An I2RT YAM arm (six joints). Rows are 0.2 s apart.
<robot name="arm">
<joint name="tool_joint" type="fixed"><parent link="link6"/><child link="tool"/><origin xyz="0 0 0" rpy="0 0 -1.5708"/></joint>
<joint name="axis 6" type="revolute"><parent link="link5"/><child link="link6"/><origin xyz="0 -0.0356 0.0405" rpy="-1.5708 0 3.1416"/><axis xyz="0 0 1"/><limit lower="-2.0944" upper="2.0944"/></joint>
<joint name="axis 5" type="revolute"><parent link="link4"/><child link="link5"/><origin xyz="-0.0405 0.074 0.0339" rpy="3.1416 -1.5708 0"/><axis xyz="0 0 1"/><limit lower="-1.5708" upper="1.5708"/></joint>
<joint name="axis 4" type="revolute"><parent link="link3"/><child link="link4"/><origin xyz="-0.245 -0.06 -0.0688" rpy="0 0 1.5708"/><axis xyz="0 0 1"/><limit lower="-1.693" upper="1.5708"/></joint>
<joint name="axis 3" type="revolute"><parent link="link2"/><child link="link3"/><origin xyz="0.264 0 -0.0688" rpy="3.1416 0 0"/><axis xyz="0 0 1"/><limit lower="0" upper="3.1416"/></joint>
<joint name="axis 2" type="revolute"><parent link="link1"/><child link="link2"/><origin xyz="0.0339 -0.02 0.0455" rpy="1.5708 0 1.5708"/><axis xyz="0 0 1"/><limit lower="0" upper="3.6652"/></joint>
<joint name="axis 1" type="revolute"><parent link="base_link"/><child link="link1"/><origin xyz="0 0 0.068" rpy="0 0 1.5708"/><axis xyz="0 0 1"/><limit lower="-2.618" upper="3.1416"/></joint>
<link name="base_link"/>
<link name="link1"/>
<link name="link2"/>
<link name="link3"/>
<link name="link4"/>
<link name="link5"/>
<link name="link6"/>
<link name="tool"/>
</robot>
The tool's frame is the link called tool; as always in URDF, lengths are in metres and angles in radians.
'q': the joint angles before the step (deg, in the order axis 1, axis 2, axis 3, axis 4, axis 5, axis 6). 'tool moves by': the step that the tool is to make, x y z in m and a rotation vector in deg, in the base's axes. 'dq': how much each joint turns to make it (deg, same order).
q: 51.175, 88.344, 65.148, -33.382, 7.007, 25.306
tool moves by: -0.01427, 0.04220, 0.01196, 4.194, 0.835, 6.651
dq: 5.907, 4.271, 6.389, 0.677, -2.997, 1.181
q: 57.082, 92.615, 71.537, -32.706, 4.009, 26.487
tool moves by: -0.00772, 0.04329, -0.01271, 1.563, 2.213, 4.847
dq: 4.293, 7.470, 5.398, 2.227, -2.505, 1.152
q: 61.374, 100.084, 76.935, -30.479, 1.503, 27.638
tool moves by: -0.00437, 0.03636, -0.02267, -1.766, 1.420, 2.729
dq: 2.947, 8.043, 5.459, 0.355, -0.248, 0.442
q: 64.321, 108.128, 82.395, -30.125, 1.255, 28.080
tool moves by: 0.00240, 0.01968, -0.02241, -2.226, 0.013, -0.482
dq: 0.981, 5.734, 3.204, 0.484, 1.583, 0.714
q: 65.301, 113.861, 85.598, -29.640, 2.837, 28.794
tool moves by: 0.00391, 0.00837, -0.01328, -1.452, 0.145, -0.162
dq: 0.034, 3.135, 1.788, -0.029, 0.507, -0.080
